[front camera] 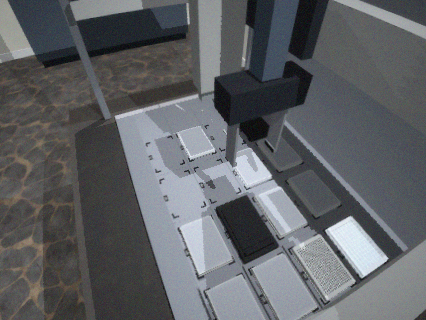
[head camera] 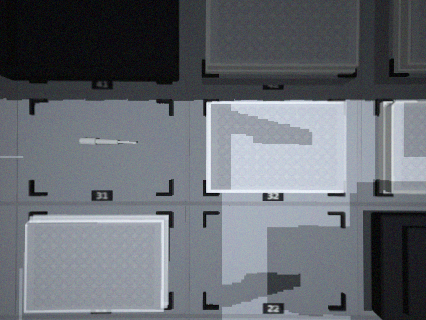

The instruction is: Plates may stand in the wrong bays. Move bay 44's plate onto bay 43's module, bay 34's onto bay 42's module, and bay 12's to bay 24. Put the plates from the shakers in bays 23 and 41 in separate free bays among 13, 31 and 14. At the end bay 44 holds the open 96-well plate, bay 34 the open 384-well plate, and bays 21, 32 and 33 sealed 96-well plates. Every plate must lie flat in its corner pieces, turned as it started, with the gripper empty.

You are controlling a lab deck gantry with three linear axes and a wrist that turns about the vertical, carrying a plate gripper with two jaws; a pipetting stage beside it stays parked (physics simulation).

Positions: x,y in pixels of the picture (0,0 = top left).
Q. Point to a bay 31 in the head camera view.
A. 49,152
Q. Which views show the light sealed plate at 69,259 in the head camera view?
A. The front camera view and the head camera view: all of them.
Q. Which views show my gripper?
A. The front camera view only.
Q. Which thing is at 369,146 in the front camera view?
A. A grey wall.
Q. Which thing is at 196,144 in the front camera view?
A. A light sealed plate.
